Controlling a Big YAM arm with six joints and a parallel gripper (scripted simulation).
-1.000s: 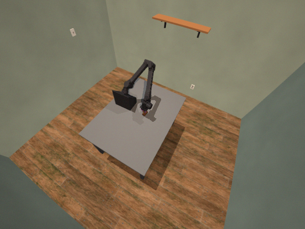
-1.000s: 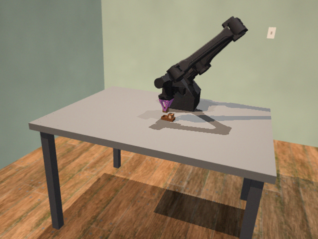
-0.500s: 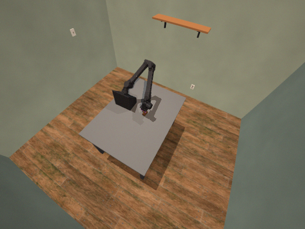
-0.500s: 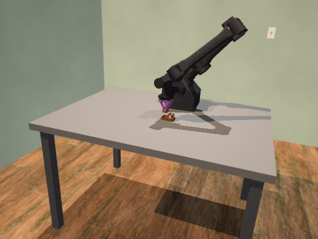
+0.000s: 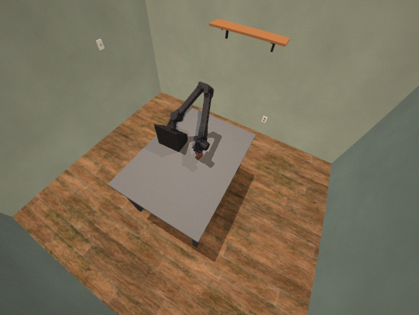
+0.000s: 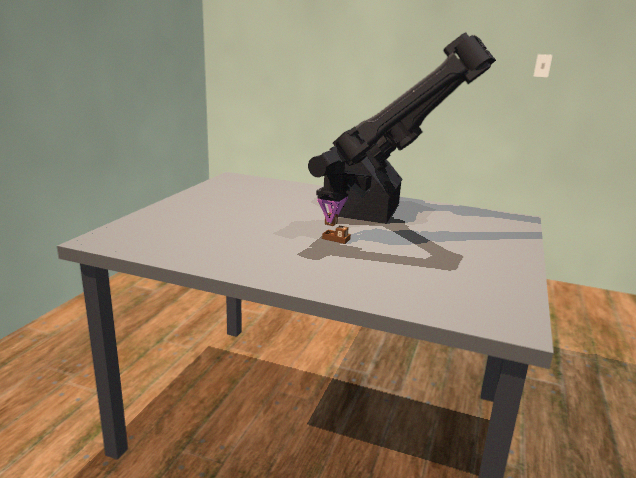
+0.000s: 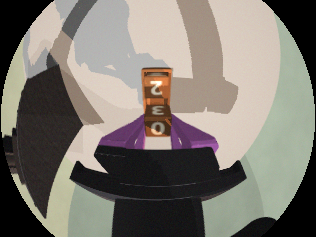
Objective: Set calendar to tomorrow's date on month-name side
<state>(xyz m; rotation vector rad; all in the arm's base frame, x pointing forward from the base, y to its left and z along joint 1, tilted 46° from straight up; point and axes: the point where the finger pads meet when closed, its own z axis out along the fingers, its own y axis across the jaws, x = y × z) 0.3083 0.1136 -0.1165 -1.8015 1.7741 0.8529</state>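
My gripper is now 2 cm to the right of the small brown calendar tray and 5 cm above it.
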